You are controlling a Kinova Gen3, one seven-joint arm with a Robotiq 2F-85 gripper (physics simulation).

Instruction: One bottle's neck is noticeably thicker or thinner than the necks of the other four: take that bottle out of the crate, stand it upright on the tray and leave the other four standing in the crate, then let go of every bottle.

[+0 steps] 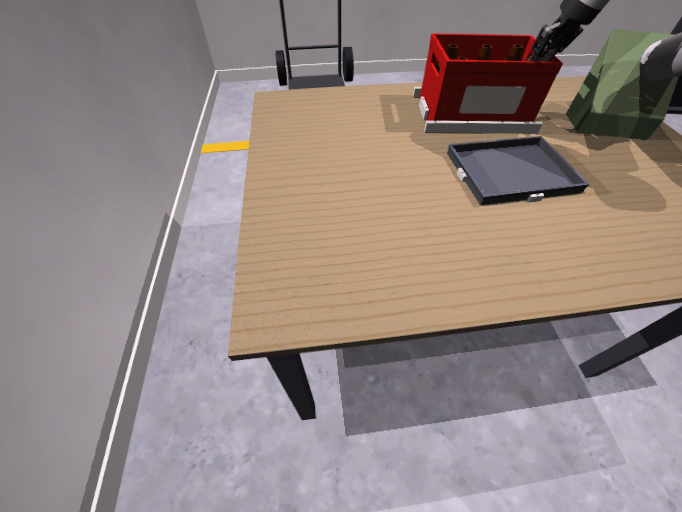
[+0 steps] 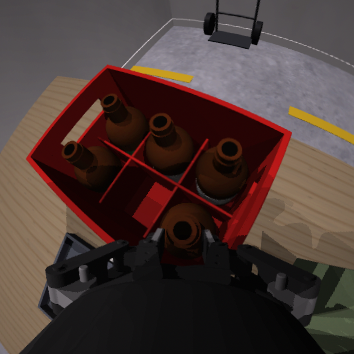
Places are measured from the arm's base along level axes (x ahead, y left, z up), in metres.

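Pixels of known places: gripper, fingertip midpoint: (image 2: 182, 238); arm's base at its link origin: (image 1: 659, 61).
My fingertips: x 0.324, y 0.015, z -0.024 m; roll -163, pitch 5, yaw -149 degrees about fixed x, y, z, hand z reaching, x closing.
Observation:
For each thing: its top centre in the pictures, then the offset to it from my fingertips. Level surfaces: height alone.
- red crate at its top centre: (image 2: 132, 142) (image 1: 493, 46) dx +0.093, dy -0.051, dz +0.029 m
- back-left bottle at its top centre: (image 2: 108, 99) (image 1: 453, 45) dx +0.181, dy -0.091, dz +0.017 m
- left bottle at its top centre: (image 2: 68, 148) dx +0.177, dy -0.005, dz +0.017 m
- middle bottle at its top centre: (image 2: 159, 121) (image 1: 487, 46) dx +0.091, dy -0.093, dz +0.017 m
- right bottle at its top centre: (image 2: 229, 148) (image 1: 518, 46) dx +0.006, dy -0.101, dz +0.017 m
- dark tray at its top centre: (image 2: 93, 307) (image 1: 515, 162) dx +0.066, dy +0.219, dz -0.120 m
- wooden table at its surface level: dz -0.146 m
The red crate (image 1: 542, 88) (image 2: 200, 112) stands at the back of the table and holds five brown bottles, with one compartment empty. Four of them, a back-left bottle (image 2: 125, 125), a left bottle (image 2: 95, 167), a middle bottle (image 2: 167, 150) and a right bottle (image 2: 222, 172), stand upright in their compartments. A near bottle (image 2: 192, 212) stands in the corner compartment closest to the gripper. My gripper (image 1: 536, 56) (image 2: 182, 238) is part-way open, with its fingertips on either side of the near bottle's neck, not closed on it. The dark tray (image 1: 512, 170) (image 2: 64, 250) is empty.
Grey strips (image 1: 482, 127) edge the crate's base. The tray lies on the wooden table (image 1: 341, 220) in front of the crate. A green angular block (image 1: 622, 82) (image 2: 335, 322) stands right of the crate. A hand truck (image 1: 315, 82) (image 2: 230, 40) stands on the floor behind.

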